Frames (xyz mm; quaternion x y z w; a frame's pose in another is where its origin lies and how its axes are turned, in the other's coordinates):
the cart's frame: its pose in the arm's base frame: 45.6 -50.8 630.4 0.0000 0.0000 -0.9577 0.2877
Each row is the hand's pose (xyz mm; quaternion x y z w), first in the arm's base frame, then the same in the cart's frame.
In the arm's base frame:
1: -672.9 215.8 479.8 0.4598 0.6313 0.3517 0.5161
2: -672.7 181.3 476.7 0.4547 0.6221 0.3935 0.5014
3: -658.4 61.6 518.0 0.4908 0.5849 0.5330 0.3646
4: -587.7 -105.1 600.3 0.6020 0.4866 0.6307 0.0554
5: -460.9 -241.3 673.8 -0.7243 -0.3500 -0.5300 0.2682
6: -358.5 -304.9 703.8 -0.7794 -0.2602 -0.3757 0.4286
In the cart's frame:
1: 452.6 -618.4 -150.6 0.4723 -0.6220 -0.5955 0.1883
2: 471.5 -589.5 -153.7 0.4650 -0.6145 -0.5934 0.2326
3: 525.5 -481.8 -112.4 0.4190 -0.6383 -0.5025 0.4056
4: 558.4 -303.7 -30.1 0.2928 -0.7165 -0.2345 0.5881
5: 527.6 -120.2 43.4 0.1268 -0.7944 0.1044 0.5848
6: 477.2 -10.7 73.4 0.0250 -0.8213 0.3024 0.4831

